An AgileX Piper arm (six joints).
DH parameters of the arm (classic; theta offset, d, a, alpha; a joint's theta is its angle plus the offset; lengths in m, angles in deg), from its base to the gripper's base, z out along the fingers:
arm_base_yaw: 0 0.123 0 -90
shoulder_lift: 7.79 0 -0.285 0
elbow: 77.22 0 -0.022 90
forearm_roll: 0 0.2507 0 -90
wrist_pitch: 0 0 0 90
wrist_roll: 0 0.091 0 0
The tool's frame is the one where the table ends.
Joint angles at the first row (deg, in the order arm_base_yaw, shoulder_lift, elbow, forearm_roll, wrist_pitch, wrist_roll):
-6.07, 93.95, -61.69, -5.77, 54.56, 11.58
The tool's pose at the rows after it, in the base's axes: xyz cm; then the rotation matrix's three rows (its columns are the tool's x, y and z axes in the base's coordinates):
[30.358 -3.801 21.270], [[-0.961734 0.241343 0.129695], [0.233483 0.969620 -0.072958], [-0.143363 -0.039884 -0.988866]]
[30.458 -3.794 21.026], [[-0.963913 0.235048 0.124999], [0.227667 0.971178 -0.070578], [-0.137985 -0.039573 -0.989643]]
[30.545 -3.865 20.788], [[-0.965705 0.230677 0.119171], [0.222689 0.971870 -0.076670], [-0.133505 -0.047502 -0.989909]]
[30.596 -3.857 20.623], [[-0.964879 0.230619 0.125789], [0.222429 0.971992 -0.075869], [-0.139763 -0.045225 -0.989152]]
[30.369 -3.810 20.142], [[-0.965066 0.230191 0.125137], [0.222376 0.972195 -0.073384], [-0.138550 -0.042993 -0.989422]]
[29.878 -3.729 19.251], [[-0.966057 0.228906 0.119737], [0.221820 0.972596 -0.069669], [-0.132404 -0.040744 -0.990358]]
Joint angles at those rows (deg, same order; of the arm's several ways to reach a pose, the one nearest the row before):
-6.14, 94.75, -61.70, -4.15, 54.14, 9.88
-6.14, 95.21, -61.70, -4.03, 53.96, 9.47
-6.14, 95.67, -61.70, -4.51, 53.81, 9.47
-6.14, 95.80, -61.43, -4.45, 53.04, 9.47
-6.14, 95.80, -60.23, -4.34, 51.89, 9.47
-6.14, 95.79, -57.98, -4.23, 49.98, 9.47

